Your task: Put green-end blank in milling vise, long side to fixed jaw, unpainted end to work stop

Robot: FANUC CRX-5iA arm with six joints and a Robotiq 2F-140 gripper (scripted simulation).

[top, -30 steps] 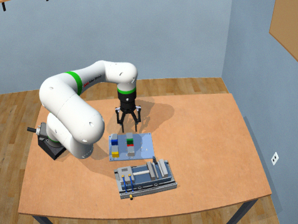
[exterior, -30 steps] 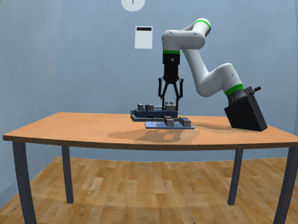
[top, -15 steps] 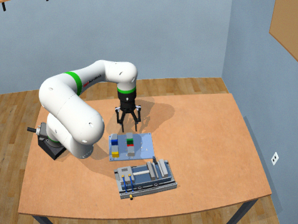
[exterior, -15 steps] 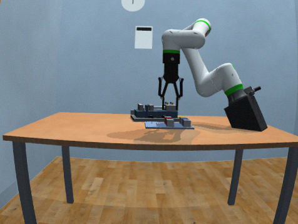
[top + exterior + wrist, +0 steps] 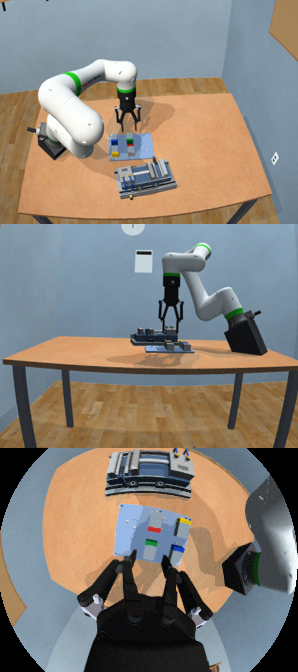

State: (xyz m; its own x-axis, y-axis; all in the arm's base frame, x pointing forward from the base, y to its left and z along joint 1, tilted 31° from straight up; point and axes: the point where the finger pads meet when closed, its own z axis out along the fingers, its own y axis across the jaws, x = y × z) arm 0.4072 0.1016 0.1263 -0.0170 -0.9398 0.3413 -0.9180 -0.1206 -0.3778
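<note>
The green-ended blank is 10 cm below my hand. The rest, counted from my hand: red-ended blank 10 cm below, 9 cm to the right; then plate 12 cm below, 5 cm to the right; then blue-ended blank 10 cm below, 9 cm behind.
</note>
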